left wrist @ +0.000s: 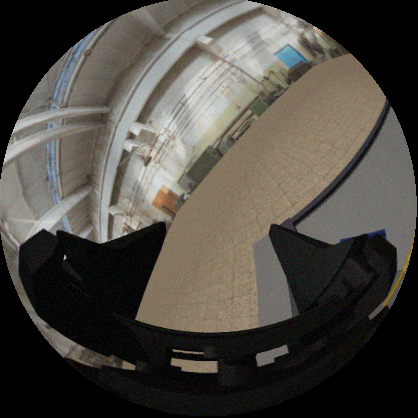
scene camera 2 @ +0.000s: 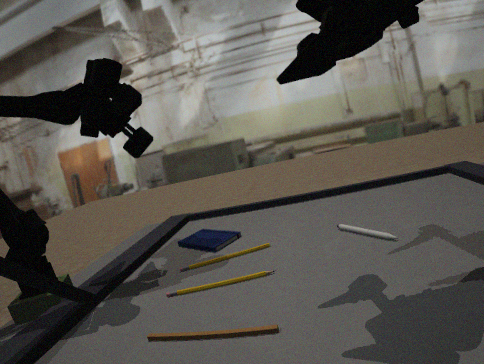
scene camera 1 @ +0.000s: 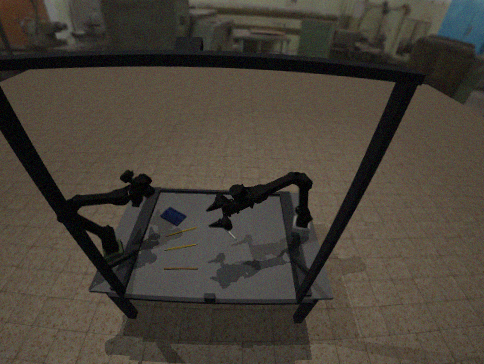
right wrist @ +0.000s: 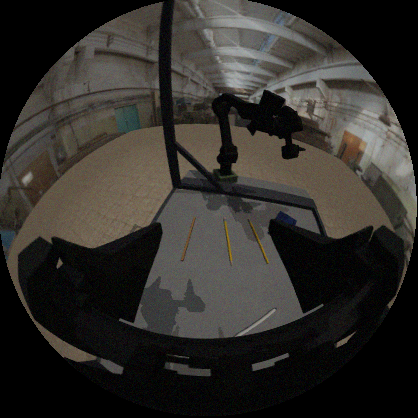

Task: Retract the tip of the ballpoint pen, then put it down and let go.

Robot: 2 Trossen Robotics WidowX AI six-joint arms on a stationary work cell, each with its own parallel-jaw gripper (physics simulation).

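Frame: origin at the left arm's base, x ahead, y up, z right, level; metres.
Seen in the pictures: left gripper, between the fingertips: [left wrist: 219,228] [scene camera 2: 126,127] [right wrist: 303,137]; right gripper, between the fingertips: [scene camera 2: 284,76] [scene camera 1: 207,218] [right wrist: 216,226]; left arm's base, origin of its link: [scene camera 1: 112,248] [right wrist: 224,171]; right arm's base, origin of its link: [scene camera 1: 301,223].
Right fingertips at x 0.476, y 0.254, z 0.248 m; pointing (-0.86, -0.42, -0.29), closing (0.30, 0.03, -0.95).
Note:
Offsets run from my right fingertips to a thing's top centre.
A thin white ballpoint pen @[dy -0.281, dx +0.156, dz -0.077 m] [scene camera 1: 232,234] [scene camera 2: 367,232] [right wrist: 256,322] lies flat on the grey table top. It has one blunt end and one tapering end; whether the tip is out is too small to tell. My right gripper [scene camera 1: 209,218] [right wrist: 216,226] is open and empty, in the air above the table; in the right wrist view the pen shows low between the fingers, nearer the right one, its lower end hidden by the gripper body. My left gripper [left wrist: 219,228] is open and empty, high near the table's left edge, far from the pen, which does not show in the left wrist view.
A blue notebook @[dy -0.282, dx -0.095, dz -0.345 m] [scene camera 1: 173,216] [scene camera 2: 210,240] [right wrist: 286,218] lies left of the pen in the scene views. Two yellow pencils @[dy -0.287, dx -0.092, dz -0.209 m] [scene camera 2: 227,257] @[dy -0.286, dx -0.130, dz -0.108 m] [right wrist: 228,241] and a brown stick @[dy -0.287, dx -0.181, dz +0.014 m] [scene camera 1: 181,269] [scene camera 2: 212,333] [right wrist: 188,239] lie there too. Dark frame posts [scene camera 1: 360,180] stand around the table.

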